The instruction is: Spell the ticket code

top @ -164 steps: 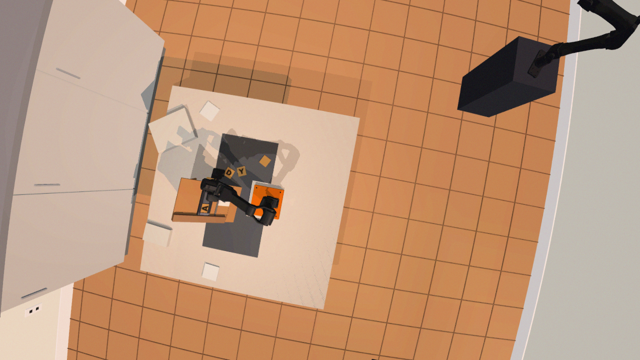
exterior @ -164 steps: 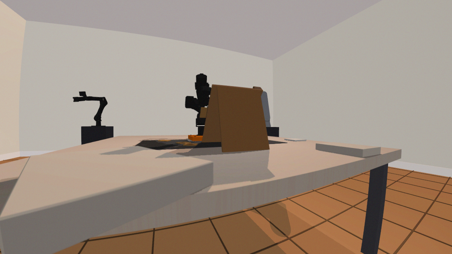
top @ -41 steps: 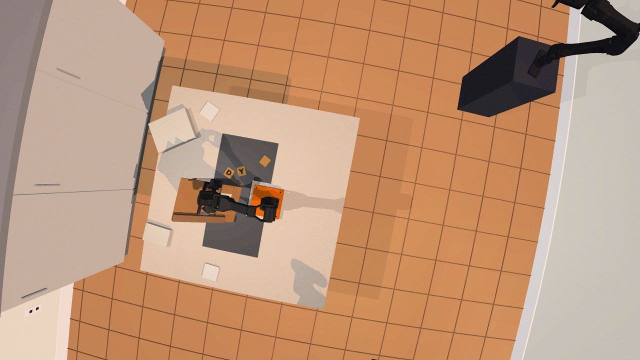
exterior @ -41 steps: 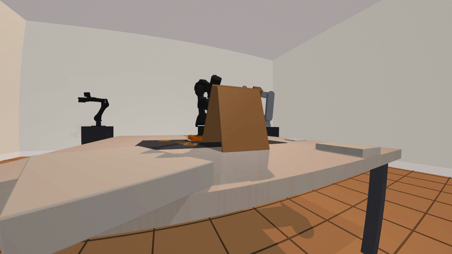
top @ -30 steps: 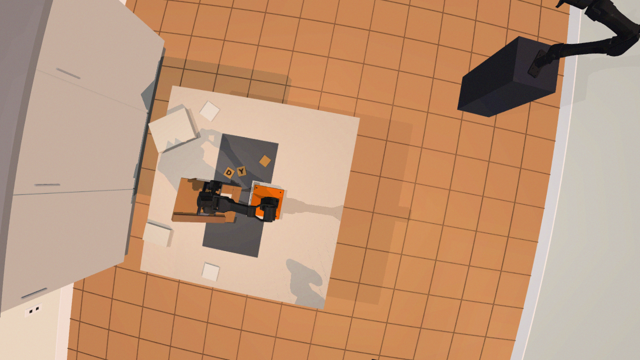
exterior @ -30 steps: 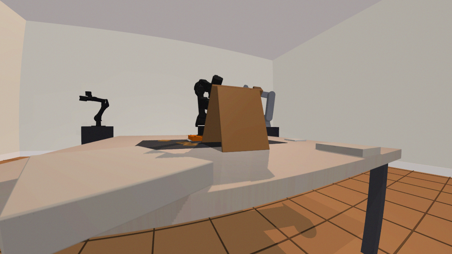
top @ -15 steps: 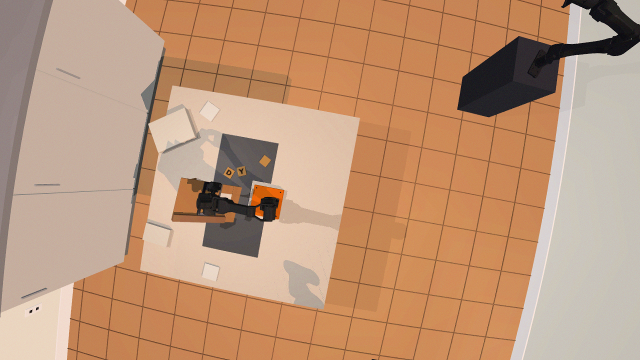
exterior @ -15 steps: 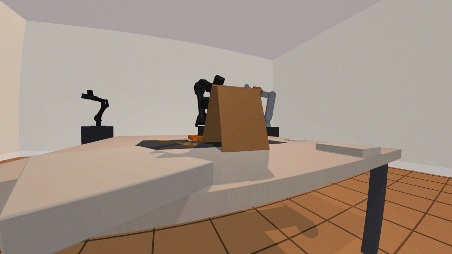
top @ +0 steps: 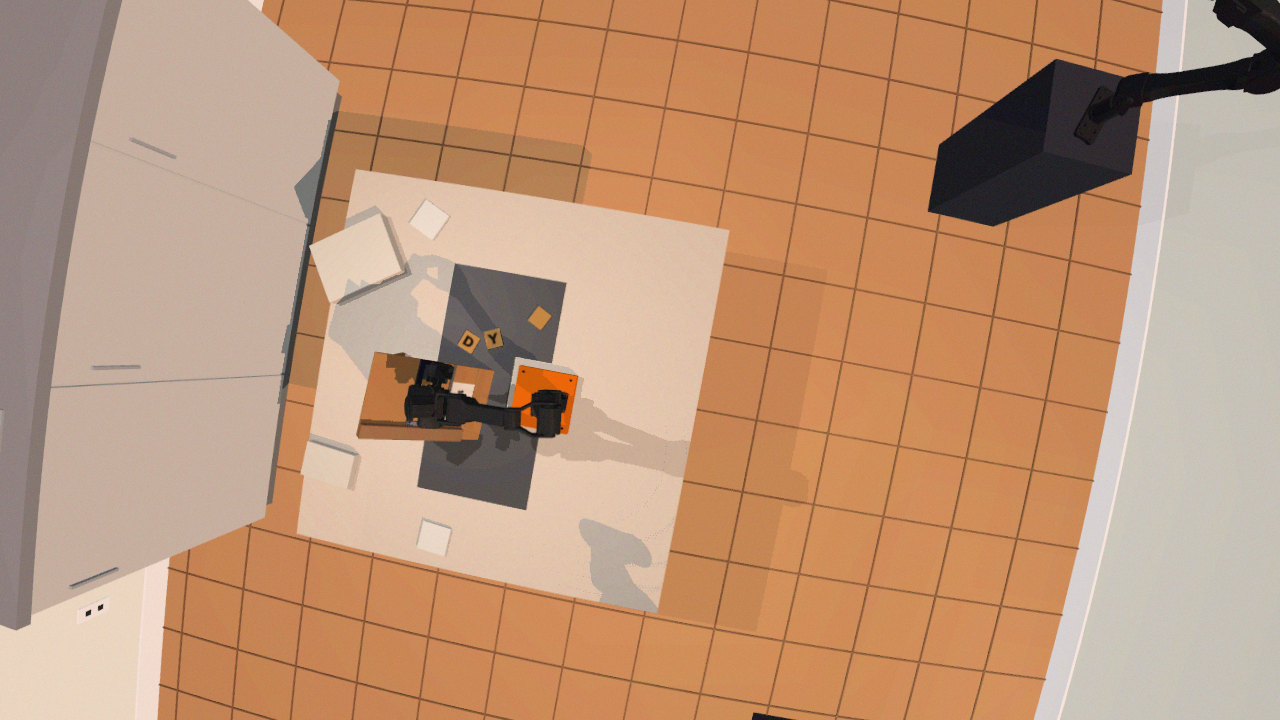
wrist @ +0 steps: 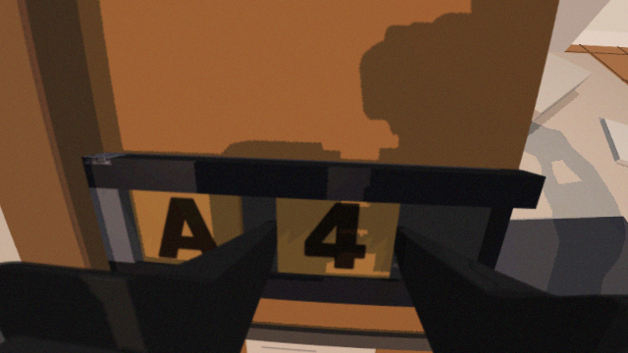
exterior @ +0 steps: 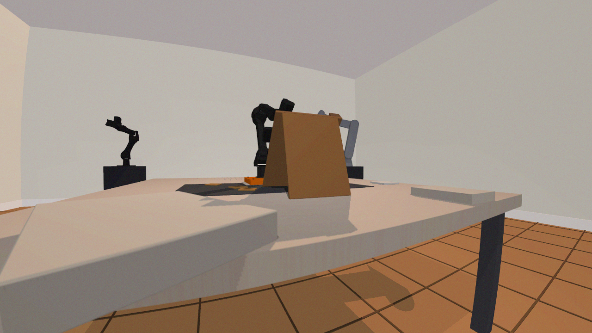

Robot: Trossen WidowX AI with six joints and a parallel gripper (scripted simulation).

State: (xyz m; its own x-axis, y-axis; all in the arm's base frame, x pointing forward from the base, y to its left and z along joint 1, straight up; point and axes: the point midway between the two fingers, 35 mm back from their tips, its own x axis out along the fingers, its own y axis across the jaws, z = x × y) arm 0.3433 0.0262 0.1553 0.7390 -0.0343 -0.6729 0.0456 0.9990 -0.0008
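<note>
Right now my gripper tip is 70 mm past the white ticket, 10 mm to the right of it and 80 mm above it. From my gripper tip the other things lie so: tile marked d: 30 mm behind, 150 mm to the right, 150 mm below; tile marked y: 110 mm behind, 180 mm to the right, 150 mm below; blank tile: 250 mm behind, 280 mm to the right, 150 mm below.
</note>
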